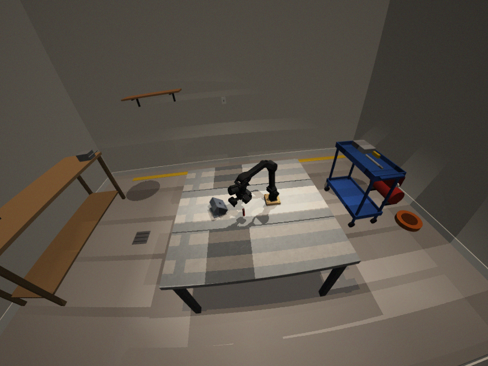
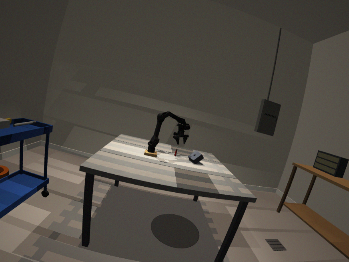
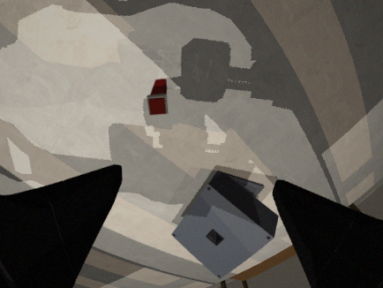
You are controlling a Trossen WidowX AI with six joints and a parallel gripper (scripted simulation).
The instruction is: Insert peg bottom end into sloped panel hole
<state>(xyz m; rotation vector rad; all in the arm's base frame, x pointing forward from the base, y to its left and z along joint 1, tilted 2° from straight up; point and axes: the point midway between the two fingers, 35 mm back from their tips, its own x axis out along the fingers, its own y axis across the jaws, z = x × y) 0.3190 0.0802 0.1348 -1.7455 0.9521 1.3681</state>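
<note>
The red peg lies 8 cm below my gripper tip and 3 cm behind it. Also, from my gripper tip: dark sloped panel: 15 cm ahead, 12 cm to the right, 8 cm below.
</note>
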